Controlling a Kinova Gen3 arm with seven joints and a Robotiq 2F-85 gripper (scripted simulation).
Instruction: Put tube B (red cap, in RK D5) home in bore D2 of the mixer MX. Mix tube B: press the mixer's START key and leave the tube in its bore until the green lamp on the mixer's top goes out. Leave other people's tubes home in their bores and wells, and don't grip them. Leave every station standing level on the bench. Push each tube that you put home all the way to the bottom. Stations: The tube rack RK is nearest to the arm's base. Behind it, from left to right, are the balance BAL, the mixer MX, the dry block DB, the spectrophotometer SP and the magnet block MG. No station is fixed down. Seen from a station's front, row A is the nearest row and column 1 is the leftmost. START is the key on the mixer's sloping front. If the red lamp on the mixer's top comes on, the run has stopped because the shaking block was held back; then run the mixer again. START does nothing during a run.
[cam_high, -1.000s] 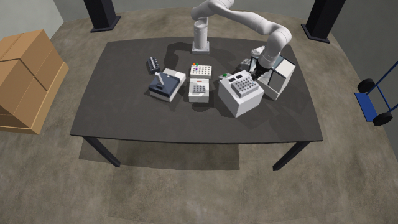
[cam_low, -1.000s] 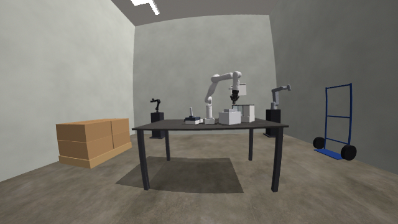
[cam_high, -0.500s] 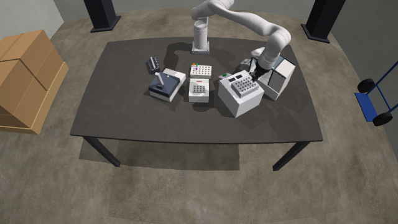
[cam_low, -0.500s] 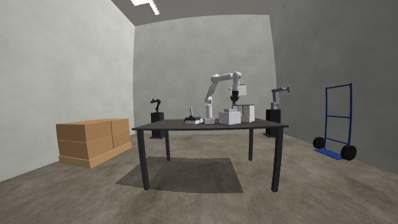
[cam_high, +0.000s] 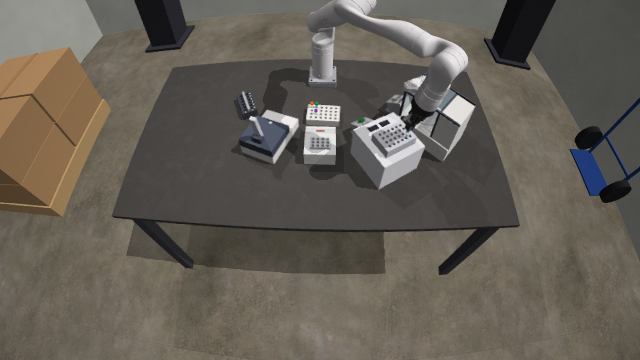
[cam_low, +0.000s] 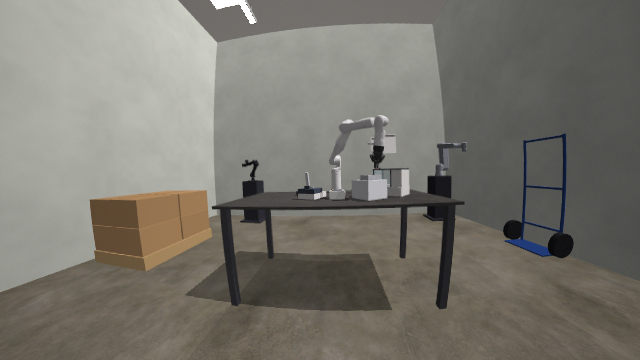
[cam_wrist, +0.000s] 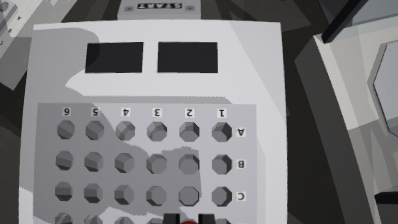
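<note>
Now: hand 1 cm past the grey bore block, 4 cm to the left of it and 8 cm above it. Also, from my hand: dry block DB 7 cm behind, 29 cm to the right, 20 cm below; then tube rack RK 22 cm behind, 28 cm to the right, 22 cm below; then START key 16 cm behind, 14 cm to the right, 16 cm below.
</note>
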